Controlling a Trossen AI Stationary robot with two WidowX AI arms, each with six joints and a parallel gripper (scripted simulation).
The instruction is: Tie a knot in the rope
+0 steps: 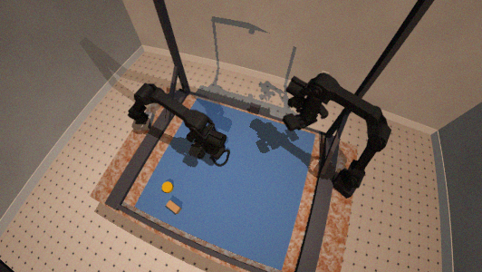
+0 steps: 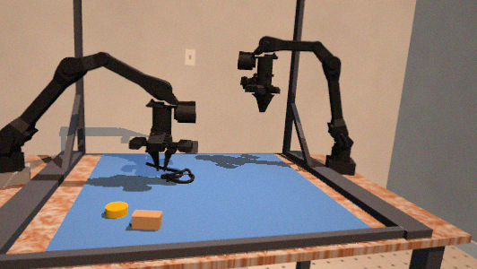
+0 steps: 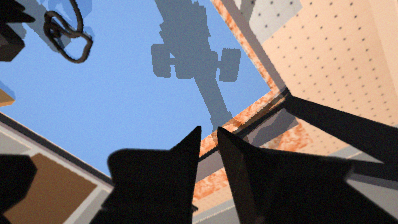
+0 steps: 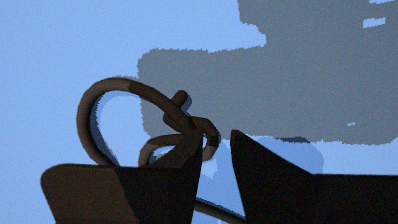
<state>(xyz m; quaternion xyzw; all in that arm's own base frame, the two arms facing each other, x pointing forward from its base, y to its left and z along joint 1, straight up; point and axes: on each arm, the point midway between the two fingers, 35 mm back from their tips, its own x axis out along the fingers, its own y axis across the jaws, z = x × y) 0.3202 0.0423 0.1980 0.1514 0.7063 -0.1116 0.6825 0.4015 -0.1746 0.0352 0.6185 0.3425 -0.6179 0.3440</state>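
The blue mat is 14 cm to the left of my right hand, 7 cm below it and 4 cm ahead of it. From my right hand the other things lie so: yellow disc (23 cm ahead, 11 cm to the right, 5 cm below); orange block (30 cm ahead, 5 cm below, 4 cm to the right).
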